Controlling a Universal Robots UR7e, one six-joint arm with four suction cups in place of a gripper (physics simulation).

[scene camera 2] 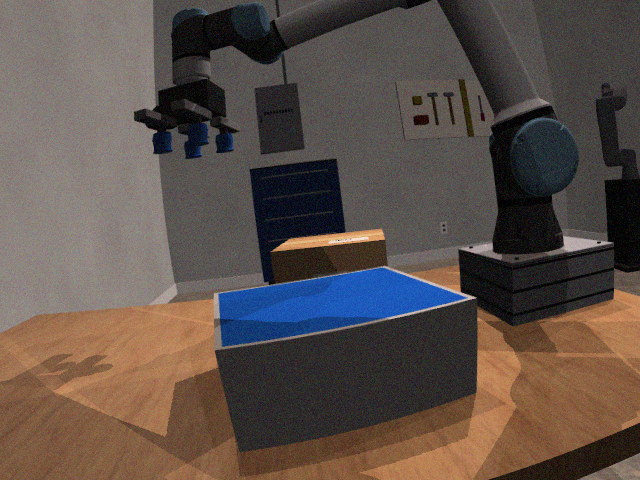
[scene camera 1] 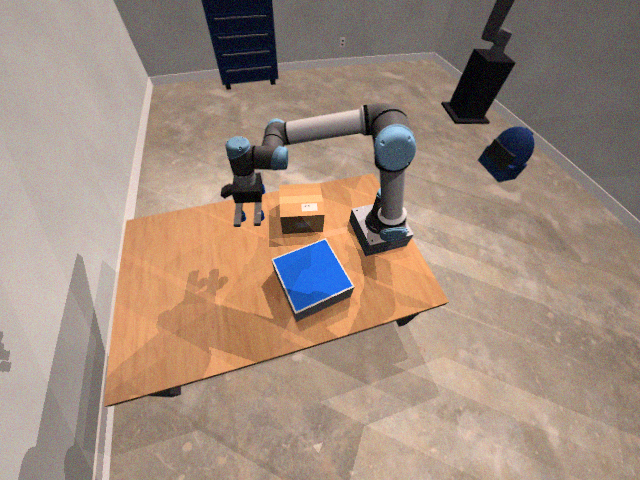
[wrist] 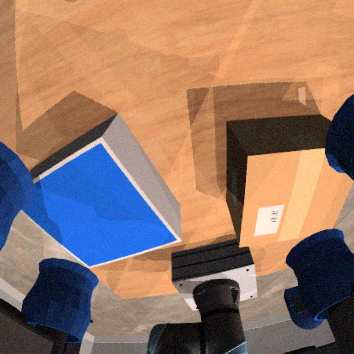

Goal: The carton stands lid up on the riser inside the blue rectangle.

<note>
My suction head [scene camera 2: 197,133] carries nothing. A brown carton [scene camera 2: 303,258] rests on the table.
The brown carton is seen too in scene camera 1 [scene camera 1: 301,205] and in the wrist view [wrist: 279,186]. My suction head also shows in the wrist view [wrist: 60,297].
</note>
